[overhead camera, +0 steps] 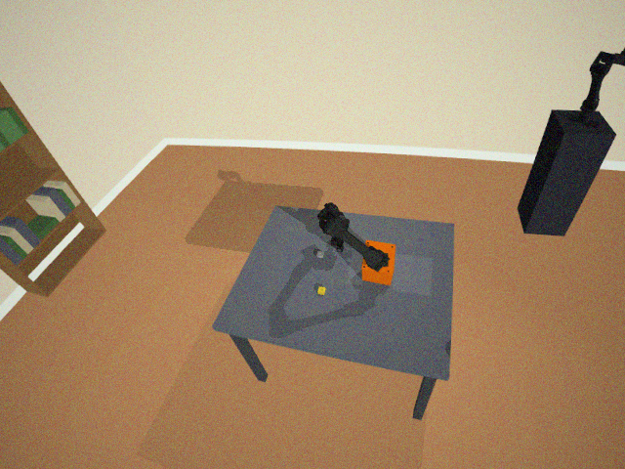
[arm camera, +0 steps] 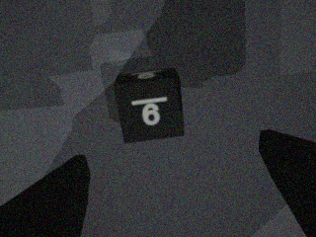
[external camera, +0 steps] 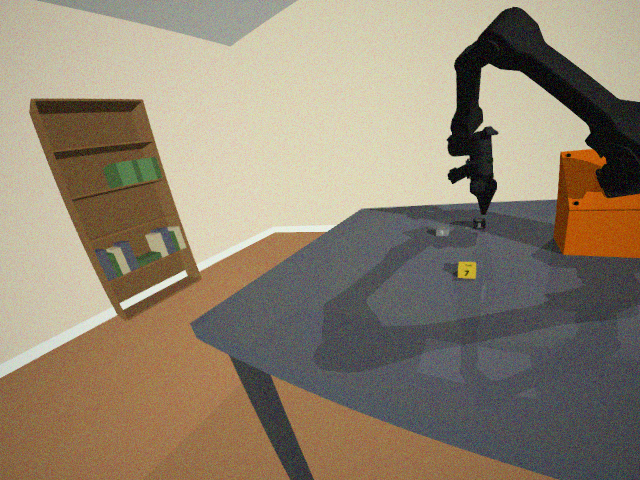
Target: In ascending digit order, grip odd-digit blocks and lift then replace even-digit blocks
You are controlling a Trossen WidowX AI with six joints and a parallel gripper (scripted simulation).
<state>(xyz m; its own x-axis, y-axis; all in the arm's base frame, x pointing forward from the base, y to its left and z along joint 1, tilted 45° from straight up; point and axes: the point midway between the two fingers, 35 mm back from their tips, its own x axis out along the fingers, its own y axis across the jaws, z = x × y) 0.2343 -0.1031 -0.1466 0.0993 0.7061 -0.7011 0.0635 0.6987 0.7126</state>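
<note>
Right now the black block is 30 mm below my gripper tip, 10 mm to the left of it and 10 mm ahead of it. From my gripper tip the other things lie so: yellow block: 300 mm to the left, 50 mm ahead, 30 mm below; grey block: 110 mm ahead, 70 mm to the left, 30 mm below.
</note>
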